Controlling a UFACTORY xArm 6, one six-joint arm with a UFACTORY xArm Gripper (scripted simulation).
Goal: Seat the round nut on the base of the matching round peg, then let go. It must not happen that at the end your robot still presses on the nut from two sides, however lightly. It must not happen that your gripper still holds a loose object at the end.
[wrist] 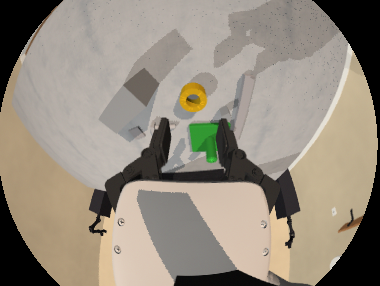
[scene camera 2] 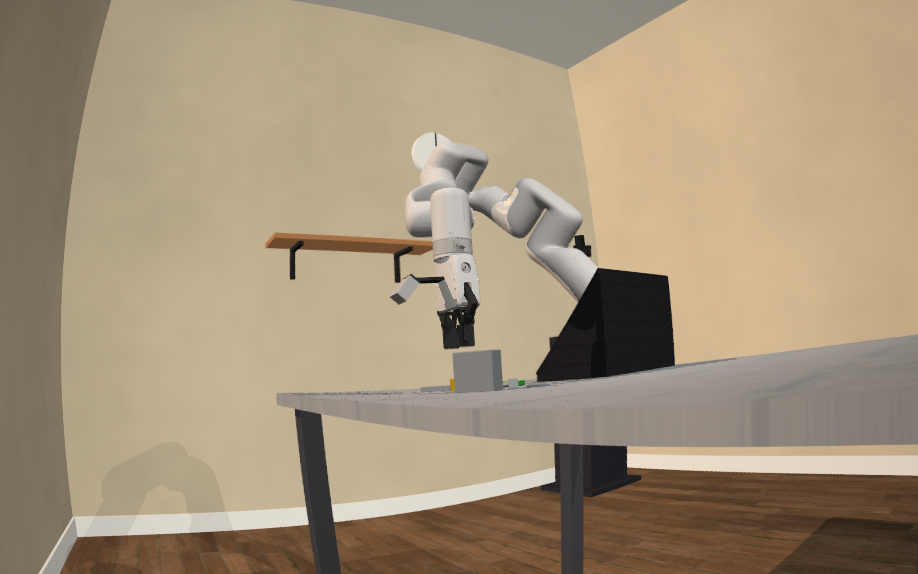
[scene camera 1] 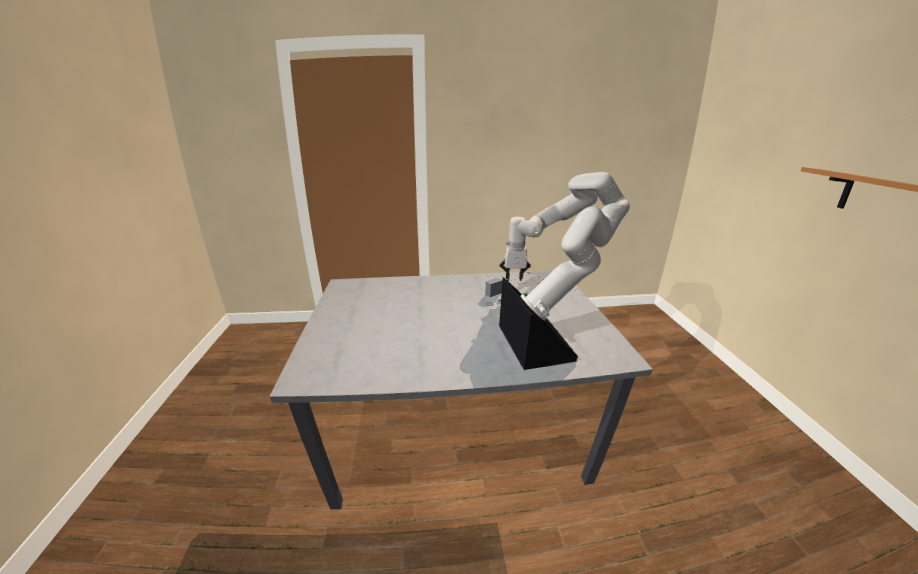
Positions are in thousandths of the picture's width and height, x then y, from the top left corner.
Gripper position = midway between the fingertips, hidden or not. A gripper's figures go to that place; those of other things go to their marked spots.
Scene:
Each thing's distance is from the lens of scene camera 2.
gripper (scene camera 2: 501,605): 1.08 m
grey block (scene camera 2: 520,647): 0.97 m

